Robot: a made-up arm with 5 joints.
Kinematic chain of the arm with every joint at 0, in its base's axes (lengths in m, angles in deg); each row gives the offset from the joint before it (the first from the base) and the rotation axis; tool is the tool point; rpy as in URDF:
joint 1: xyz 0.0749 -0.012 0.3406 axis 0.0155 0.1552 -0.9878
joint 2: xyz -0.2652 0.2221 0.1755 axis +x
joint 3: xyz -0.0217 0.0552 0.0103 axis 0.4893 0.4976 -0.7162
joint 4: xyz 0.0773 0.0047 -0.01 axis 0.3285 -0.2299 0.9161
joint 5: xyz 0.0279 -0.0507 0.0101 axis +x
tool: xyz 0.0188 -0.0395 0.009 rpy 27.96 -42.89 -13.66
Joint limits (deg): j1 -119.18..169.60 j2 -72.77..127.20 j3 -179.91..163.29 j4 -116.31..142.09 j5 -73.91..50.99
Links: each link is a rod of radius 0.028 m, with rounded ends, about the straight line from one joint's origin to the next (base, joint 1, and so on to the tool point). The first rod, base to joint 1, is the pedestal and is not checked.
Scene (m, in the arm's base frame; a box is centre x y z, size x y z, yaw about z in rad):
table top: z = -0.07
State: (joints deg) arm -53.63 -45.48 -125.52 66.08 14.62
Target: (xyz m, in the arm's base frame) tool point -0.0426 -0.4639 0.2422
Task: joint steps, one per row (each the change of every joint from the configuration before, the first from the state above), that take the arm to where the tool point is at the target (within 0.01 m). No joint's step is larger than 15 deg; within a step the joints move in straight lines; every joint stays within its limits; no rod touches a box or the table.
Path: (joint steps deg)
1: -14.06 1.51 -11.11 2.58 -8.92
2: -14.05 1.51 -11.11 2.58 -8.91
3: -14.06 1.52 -11.10 2.58 -8.92
4: -14.05 1.51 -11.11 2.58 -8.92

